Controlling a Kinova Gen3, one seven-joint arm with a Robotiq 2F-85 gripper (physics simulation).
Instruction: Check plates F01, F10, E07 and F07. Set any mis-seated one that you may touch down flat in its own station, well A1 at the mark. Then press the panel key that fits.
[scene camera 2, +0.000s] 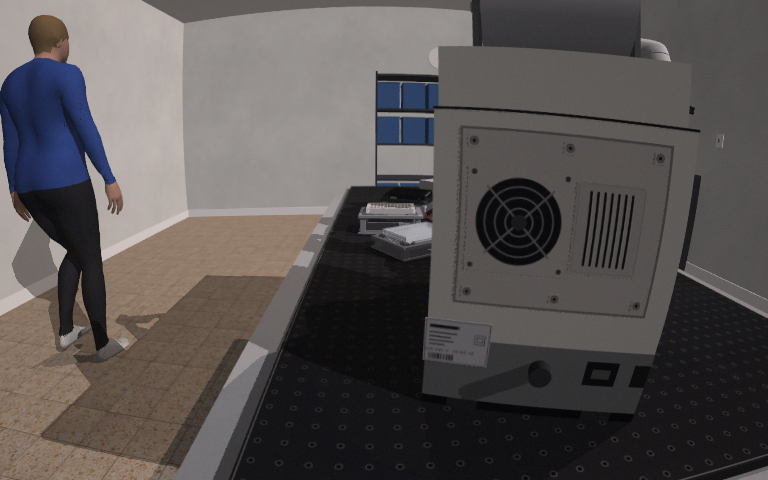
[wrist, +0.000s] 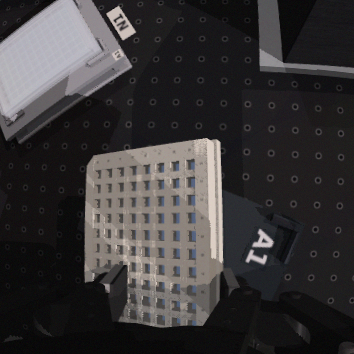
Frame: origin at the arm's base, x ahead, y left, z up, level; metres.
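Where they show: gripper, fingertip midpoint: (wrist: 171, 283).
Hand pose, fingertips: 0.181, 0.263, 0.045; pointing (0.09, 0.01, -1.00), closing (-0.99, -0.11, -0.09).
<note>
After its pixels a point has its place, as x, y, z.
A cream deep-well plate (wrist: 150, 215) {0.197, 0.226, 0.052}, blue showing in its wells, is tilted in the wrist view, its left side farther from the camera and its right wall showing. My gripper (wrist: 171, 283) {0.181, 0.263, 0.045} is partly closed on it: the left finger overlaps the plate's lower left face, the right finger is at its right wall. A dark station (wrist: 241, 220) {0.146, 0.224, 0.028} with a white A1 mark (wrist: 259, 247) {0.133, 0.239, 0.028} shows to its right. A pale plate (wrist: 47, 57) {0.348, 0.093, -0.040} lies in a grey station (wrist: 80, 80) {0.312, 0.112, -0.056} labelled N1, upper left. Plate codes are unreadable. The gripper does not show in the scene view.
A large instrument (scene camera 2: 515, 322) {0.304, 0.639, 0.016} blocks much of the bench in the scene view. Beyond it stand a white plate (scene camera 2: 390, 208) {0.433, -0.052, -0.022} and a pale plate (scene camera 2: 410, 232) {0.385, 0.119, -0.040} on grey stations. A person (scene camera 2: 50, 124) is on the floor at left. A grey-edged dark box (wrist: 270, 35) is at upper right in the wrist view.
</note>
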